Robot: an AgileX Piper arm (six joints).
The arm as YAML. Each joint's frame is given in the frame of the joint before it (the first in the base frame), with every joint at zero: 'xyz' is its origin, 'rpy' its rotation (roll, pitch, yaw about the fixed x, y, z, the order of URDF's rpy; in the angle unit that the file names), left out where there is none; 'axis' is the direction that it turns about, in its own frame. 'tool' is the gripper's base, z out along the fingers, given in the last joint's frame.
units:
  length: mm
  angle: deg
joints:
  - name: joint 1
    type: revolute
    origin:
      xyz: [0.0, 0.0, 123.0]
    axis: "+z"
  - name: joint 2
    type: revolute
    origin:
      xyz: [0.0, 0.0, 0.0]
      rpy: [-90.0, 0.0, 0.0]
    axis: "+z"
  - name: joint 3
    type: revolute
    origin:
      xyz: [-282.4, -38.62, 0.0]
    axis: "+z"
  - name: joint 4
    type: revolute
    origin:
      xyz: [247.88, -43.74, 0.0]
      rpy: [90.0, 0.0, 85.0]
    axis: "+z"
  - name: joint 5
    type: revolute
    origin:
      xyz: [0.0, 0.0, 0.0]
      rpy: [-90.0, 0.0, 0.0]
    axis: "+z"
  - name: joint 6
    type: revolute
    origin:
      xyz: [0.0, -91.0, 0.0]
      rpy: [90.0, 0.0, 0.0]
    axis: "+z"
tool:
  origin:
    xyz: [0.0, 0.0, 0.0]
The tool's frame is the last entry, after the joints.
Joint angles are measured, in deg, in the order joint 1, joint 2, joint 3, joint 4, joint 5, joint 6. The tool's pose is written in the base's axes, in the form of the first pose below.
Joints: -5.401, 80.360, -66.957, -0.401, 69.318, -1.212
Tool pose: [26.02 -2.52 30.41 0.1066 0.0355 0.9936 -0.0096]
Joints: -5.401, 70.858, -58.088, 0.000, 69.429, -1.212
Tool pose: [21.45 -2.03 30.16 0.1113 0.0363 0.9931 -0.0064]
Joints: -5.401, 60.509, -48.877, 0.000, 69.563, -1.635
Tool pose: [16.72 -1.58 29.23 0.1200 0.0326 0.9922 -0.0074]
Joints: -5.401, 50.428, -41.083, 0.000, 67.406, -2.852
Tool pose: [12.95 -1.22 28.18 0.1582 0.0220 0.9871 -0.0114]
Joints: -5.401, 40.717, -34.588, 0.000, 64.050, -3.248
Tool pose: [10.00 -0.95 27.09 0.2143 0.0183 0.9765 -0.0162]
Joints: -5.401, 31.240, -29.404, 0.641, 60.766, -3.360
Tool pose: [7.62 -0.63 26.14 0.2786 0.0184 0.9601 -0.0159]
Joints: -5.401, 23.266, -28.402, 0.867, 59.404, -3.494
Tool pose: [5.80 -0.43 26.68 0.3475 0.0169 0.9373 -0.0196]
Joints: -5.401, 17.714, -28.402, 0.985, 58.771, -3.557
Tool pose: [4.46 -0.29 27.25 0.3975 0.0159 0.9172 -0.0226]
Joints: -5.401, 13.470, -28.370, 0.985, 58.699, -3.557
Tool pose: [3.36 -0.18 27.53 0.4314 0.0154 0.9017 -0.0252]
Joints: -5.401, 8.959, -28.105, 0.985, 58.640, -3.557
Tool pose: [2.19 -0.07 27.62 0.4649 0.0148 0.8848 -0.0278]
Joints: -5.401, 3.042, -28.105, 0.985, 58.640, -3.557
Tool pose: [0.61 0.08 27.77 0.5098 0.0139 0.8596 -0.0313]
